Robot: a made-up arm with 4 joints.
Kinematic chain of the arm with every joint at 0, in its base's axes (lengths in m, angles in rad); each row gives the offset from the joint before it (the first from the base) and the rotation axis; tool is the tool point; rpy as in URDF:
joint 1: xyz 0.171 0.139 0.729 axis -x
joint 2: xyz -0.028 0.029 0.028 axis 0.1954 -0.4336 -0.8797
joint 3: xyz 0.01 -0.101 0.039 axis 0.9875 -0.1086 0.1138
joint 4: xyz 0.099 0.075 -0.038 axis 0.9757 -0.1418 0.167
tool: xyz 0.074 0.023 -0.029 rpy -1.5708 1.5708 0
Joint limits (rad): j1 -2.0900..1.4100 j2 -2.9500..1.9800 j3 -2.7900..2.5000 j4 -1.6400..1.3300
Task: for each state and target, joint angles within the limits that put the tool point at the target. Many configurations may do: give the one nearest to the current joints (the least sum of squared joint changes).
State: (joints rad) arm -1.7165 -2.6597 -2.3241 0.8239
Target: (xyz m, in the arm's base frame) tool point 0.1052 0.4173 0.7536
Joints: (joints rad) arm -0.9874 -2.8803 -2.2842 0.7712
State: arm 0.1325 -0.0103 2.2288 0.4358
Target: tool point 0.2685 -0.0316 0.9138
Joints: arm -0.3633 0.1019 2.0129 0.3552
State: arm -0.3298 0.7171 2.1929 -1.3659
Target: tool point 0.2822 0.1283 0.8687
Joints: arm 0.2488 0.2719 1.4391 -1.5134
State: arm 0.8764 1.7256 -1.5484 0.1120
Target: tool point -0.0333 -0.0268 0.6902
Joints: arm 0.6605 1.9800 -1.6711 -0.1079
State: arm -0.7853 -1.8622 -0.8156 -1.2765
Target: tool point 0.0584 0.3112 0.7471
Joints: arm -1.1863 -2.7301 -0.4133 -1.2456
